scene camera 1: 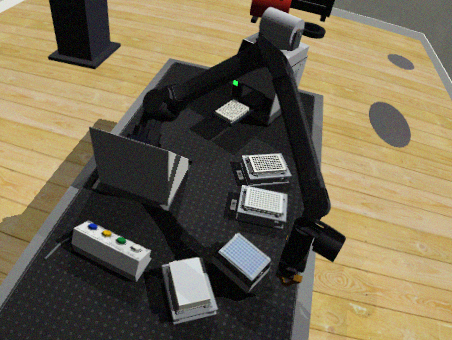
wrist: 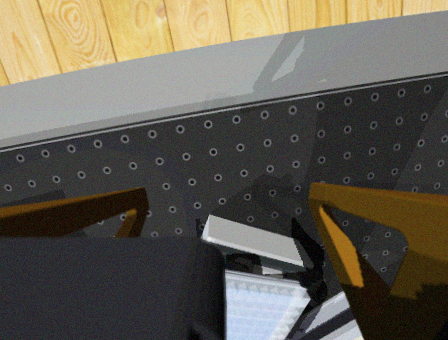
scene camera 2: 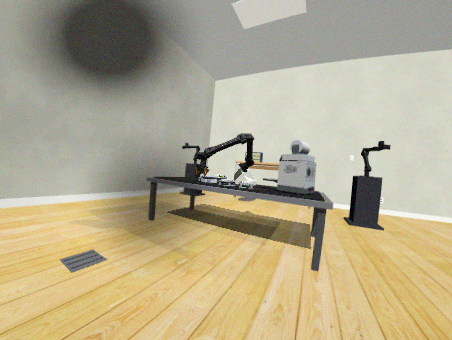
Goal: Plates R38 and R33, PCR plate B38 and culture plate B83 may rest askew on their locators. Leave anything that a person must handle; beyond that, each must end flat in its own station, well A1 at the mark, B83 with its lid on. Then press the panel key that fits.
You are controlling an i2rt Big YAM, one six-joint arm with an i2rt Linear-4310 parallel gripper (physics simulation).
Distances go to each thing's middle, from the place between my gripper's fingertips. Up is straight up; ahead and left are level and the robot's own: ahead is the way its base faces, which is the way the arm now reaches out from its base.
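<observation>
Looking at the pale blue-white well plate (scene camera 1: 247,258), I find my gripper 10 mm above it, 130 mm past it and 20 mm to the right of it. The dark station (scene camera 1: 218,260) is 40 mm below my hand, and it is also 130 mm behind my hand and 10 mm to the left of it.
</observation>
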